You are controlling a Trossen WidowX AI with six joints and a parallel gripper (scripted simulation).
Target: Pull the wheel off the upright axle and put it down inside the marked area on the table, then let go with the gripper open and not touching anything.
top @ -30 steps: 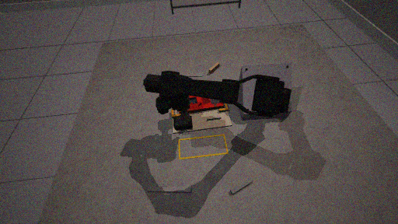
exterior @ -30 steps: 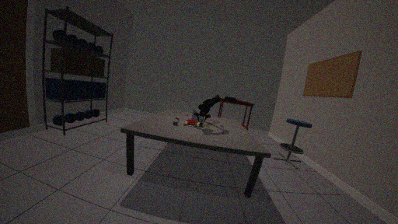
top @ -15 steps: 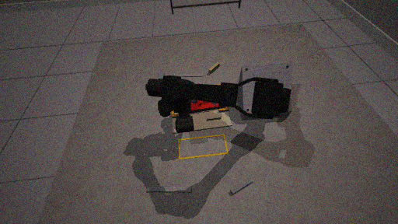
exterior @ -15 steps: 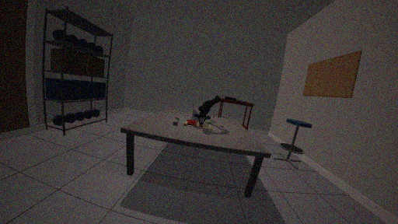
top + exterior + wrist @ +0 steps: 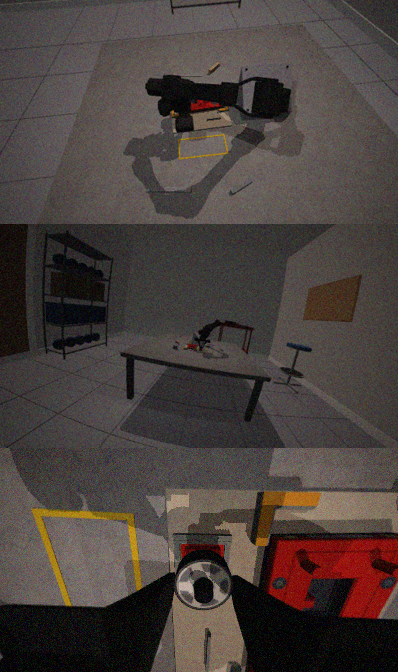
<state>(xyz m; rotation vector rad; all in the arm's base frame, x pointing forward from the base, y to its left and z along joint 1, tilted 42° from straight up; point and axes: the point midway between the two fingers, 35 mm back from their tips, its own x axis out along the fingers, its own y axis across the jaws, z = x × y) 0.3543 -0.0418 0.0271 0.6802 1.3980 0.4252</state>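
The wheel is right at my gripper tip. From my gripper tip the other things lie so: tan stick (300 mm to the right, 210 mm behind, 30 mm below).
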